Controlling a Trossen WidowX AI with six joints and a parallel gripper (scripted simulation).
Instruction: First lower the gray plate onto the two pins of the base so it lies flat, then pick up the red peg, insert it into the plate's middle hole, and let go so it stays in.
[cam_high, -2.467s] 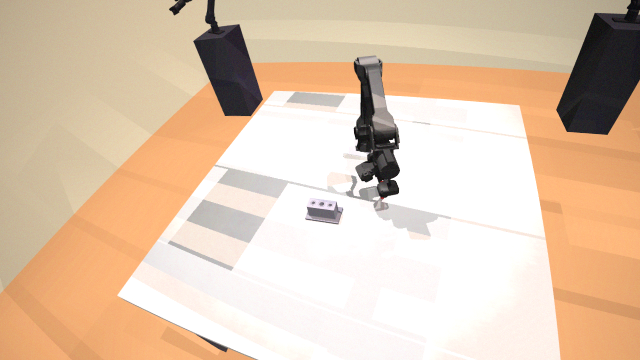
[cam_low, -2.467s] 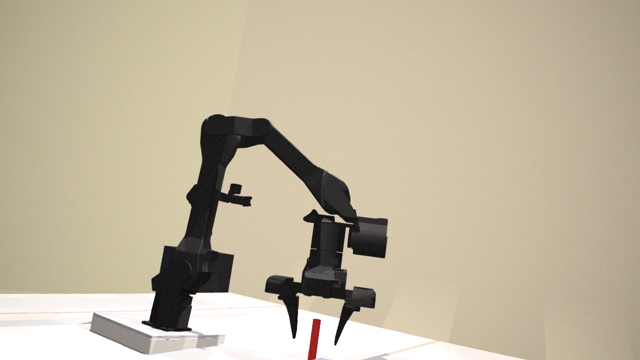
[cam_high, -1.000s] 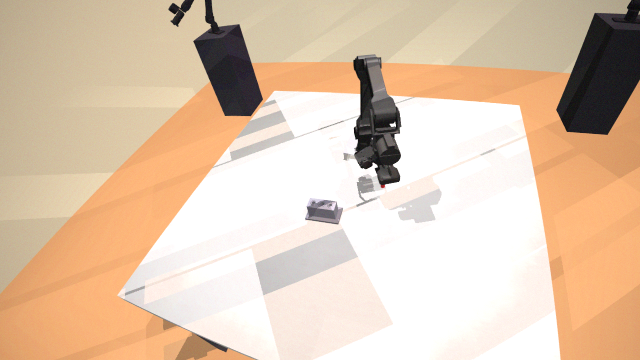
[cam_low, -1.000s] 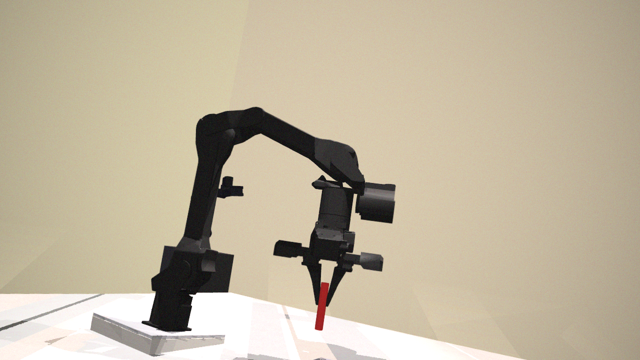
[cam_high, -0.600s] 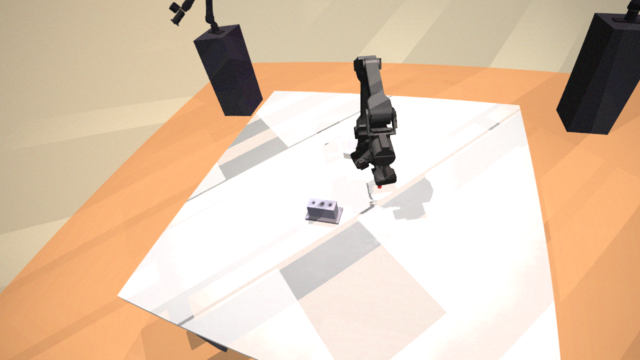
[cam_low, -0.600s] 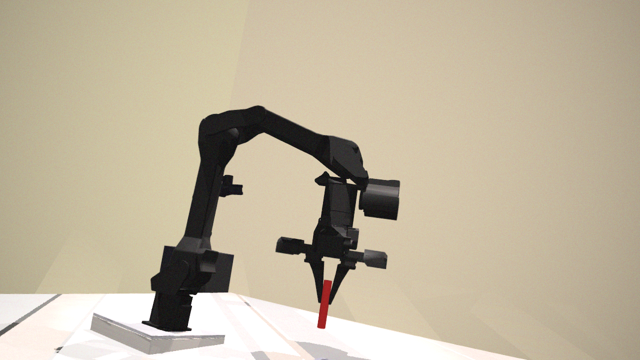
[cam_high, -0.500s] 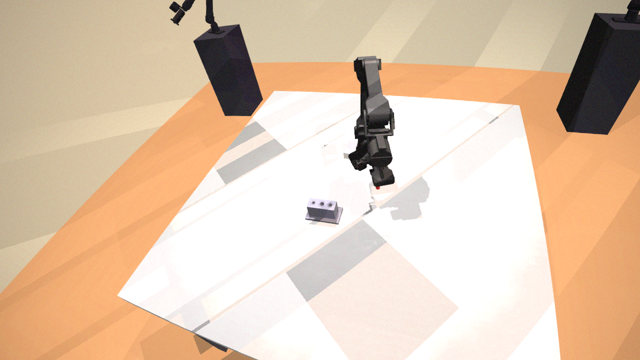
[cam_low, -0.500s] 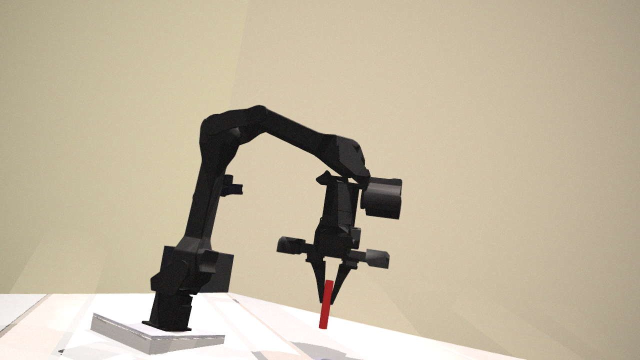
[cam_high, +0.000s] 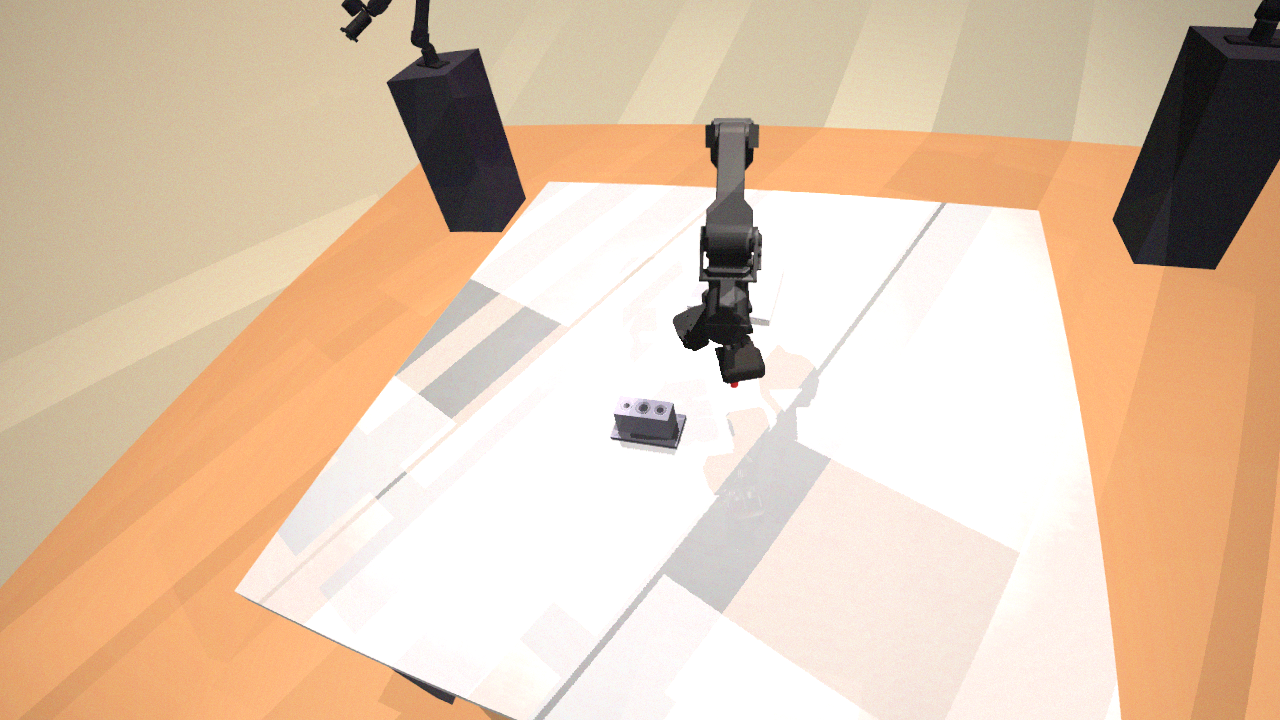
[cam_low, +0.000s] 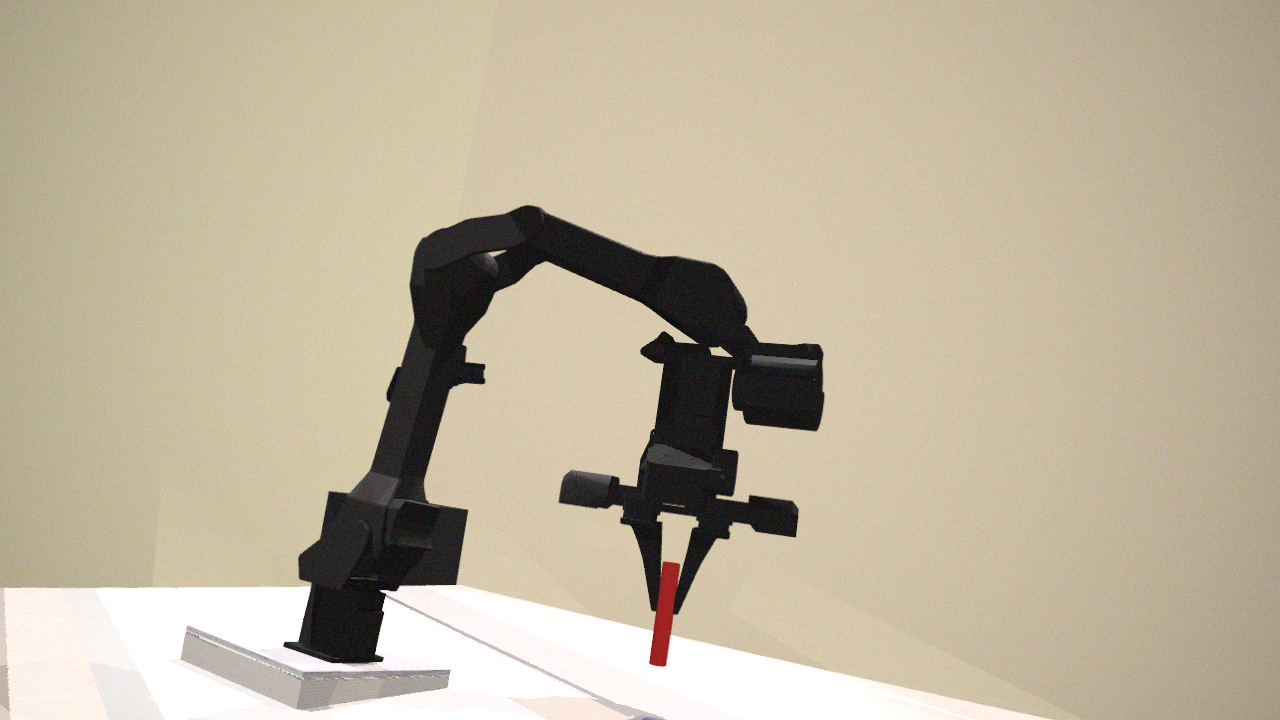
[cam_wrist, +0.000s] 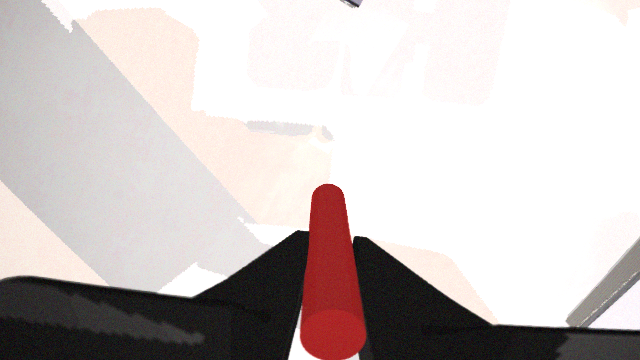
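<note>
Now: gripper tip 6 cm short of the gray plate, 15 cm to the left of it and 7 cm above it. Also, from my gripper tip: base 6 cm ahead, 14 cm to the right, 10 cm below; then red peg right at my gripper tip.
</note>
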